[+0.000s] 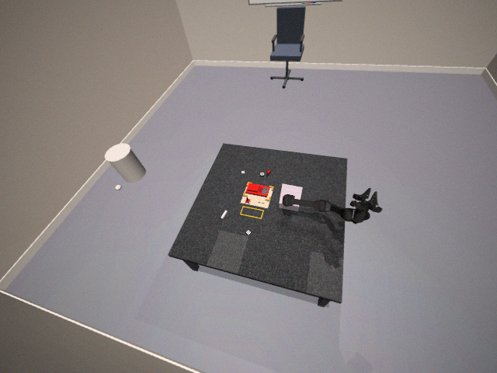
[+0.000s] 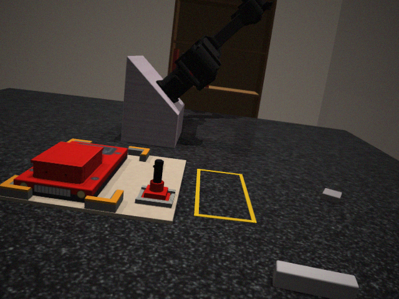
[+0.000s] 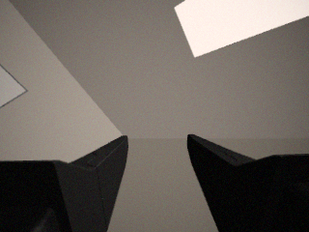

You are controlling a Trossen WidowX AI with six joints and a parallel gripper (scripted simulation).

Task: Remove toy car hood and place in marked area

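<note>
The hood is 84 cm ahead of my gripper tip, 15 cm to the right of it and 50 cm below it. Also, from my gripper tip: white bar: 100 cm ahead, 17 cm to the left, 53 cm below.
</note>
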